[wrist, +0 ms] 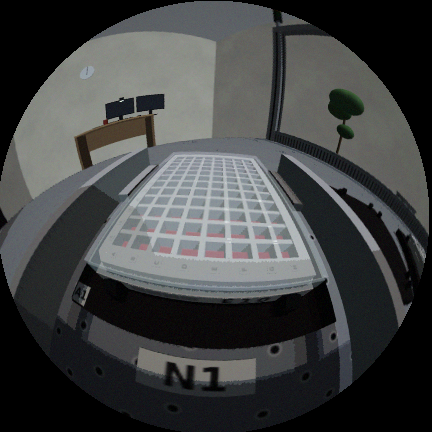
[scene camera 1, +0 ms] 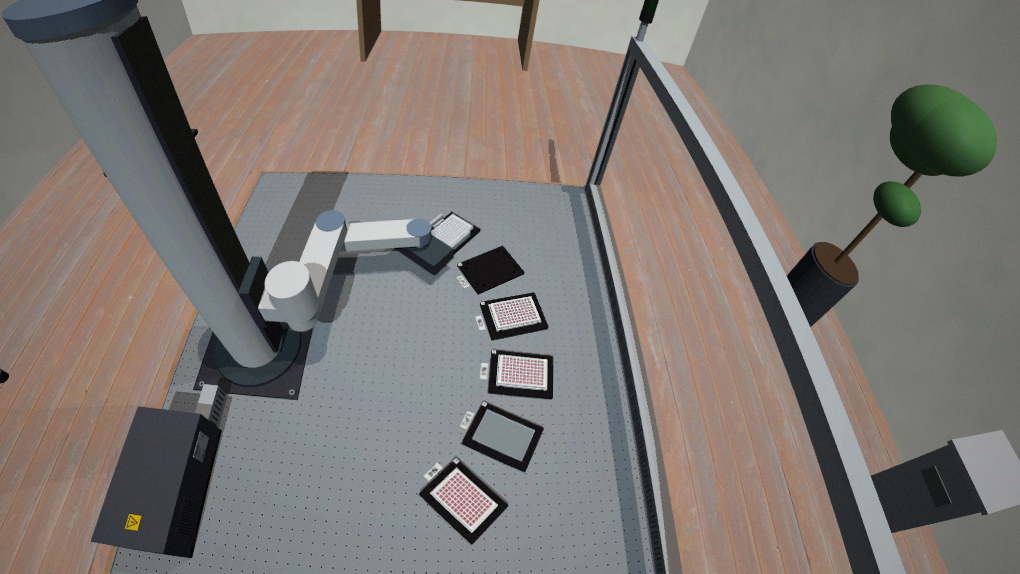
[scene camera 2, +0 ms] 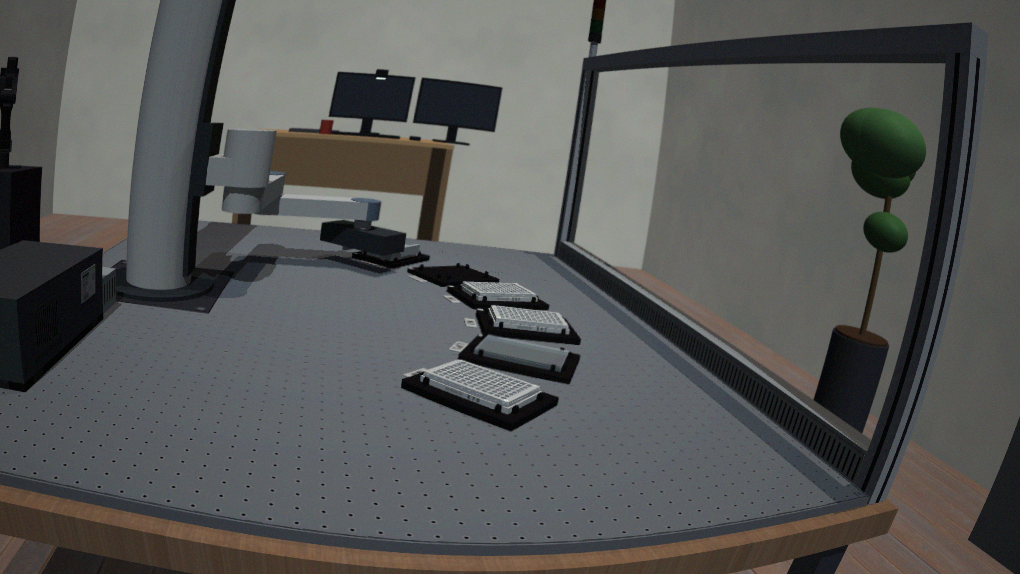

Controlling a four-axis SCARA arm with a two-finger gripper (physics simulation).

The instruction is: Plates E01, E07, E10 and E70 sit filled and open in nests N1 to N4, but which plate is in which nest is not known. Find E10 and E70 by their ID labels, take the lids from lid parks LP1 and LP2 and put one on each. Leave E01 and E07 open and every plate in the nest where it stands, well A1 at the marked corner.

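Places are measured from the arm's base along level axes (x ahead, y left, z up), in metres.
Pixels of known places: gripper, fingertip midpoint: point(wrist: 212, 157) point(scene camera 1: 455, 224); arm's base at its link origin: point(scene camera 1: 259, 346) point(scene camera 2: 158, 289).
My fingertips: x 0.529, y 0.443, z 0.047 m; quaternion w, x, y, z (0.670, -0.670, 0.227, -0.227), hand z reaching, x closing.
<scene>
For each thing: its top centre in the pictures, then the offset to it from my fingertips. "spot": a spot on its surface instead.
- filled plate at its top centre: point(wrist: 210, 180) point(scene camera 1: 450, 230) dx -0.015, dy -0.019, dz -0.008 m
- nest N1 at its top centre: point(wrist: 209, 186) point(scene camera 2: 391, 249) point(scene camera 1: 450, 231) dx -0.015, dy -0.018, dz -0.012 m
- nearest open plate at its top centre: point(scene camera 2: 482, 379) point(scene camera 1: 464, 498) dx +0.039, dy -0.820, dz -0.008 m
- dark lid park at its top centre: point(wrist: 380, 225) point(scene camera 2: 454, 268) point(scene camera 1: 491, 265) dx +0.114, dy -0.150, dz -0.014 m
- dark control box at a spot on its surface: point(scene camera 1: 156, 478) spot: dx -0.625, dy -0.849, dz +0.081 m
In the wrist view my gripper point(wrist: 212, 157) is shut on a clear lid point(wrist: 308, 250), one finger along each long side. The lid lies level and very low over a filled plate point(wrist: 210, 297) whose label reads like E10. Whether it rests fully on the rim is unclear. That plate stands in nest N1 point(wrist: 200, 322) point(scene camera 1: 466, 243), A1 mark at the near left. Two open filled plates point(scene camera 1: 514, 312) point(scene camera 1: 522, 372) stand in the middle nests, IDs too small to read. The nearest open plate point(scene camera 1: 463, 499) point(scene camera 2: 481, 383) seems labelled E70. Another clear lid point(scene camera 1: 505, 434) point(scene camera 2: 524, 352) lies in its park.
A dark lid park point(scene camera 1: 490, 269) point(scene camera 2: 453, 274) without a lid stands beside N1, on the right in the wrist view. A framed guard point(scene camera 1: 620, 285) runs along the right table edge. The arm's column point(scene camera 1: 164, 192) and a dark control box point(scene camera 1: 156, 478) stand at the left.
</scene>
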